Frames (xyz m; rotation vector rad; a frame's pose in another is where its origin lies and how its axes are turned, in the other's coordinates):
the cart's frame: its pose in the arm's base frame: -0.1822 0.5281 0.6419 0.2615 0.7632 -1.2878
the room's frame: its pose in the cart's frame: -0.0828 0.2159 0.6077 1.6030 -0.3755 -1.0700
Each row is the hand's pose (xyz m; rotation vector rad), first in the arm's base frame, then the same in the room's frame.
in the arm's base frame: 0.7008 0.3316 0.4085 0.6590 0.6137 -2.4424
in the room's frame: -0.0373 -0.3793 -0.7344 -1.0492 0.0808 0.0087
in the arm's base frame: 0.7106 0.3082 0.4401 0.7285 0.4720 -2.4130
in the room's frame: -0.0521 -0.3420 -0.7290 -0.9492 0.1334 0.0612
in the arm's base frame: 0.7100 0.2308 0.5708 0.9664 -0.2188 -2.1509
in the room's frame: -0.0884 -0.2055 -0.6731 -0.4474 0.3540 0.3525
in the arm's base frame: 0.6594 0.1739 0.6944 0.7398 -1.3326 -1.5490
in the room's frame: -0.0894 -0.0920 -0.5825 0.4506 0.2957 0.9191
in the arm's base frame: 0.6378 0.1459 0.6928 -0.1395 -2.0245 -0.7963
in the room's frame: -0.0614 -0.0704 -0.5818 1.2118 -0.2876 1.5446
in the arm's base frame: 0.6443 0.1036 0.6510 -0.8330 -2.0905 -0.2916
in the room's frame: -0.0300 -0.0579 -0.6312 1.5021 -0.8599 1.9264
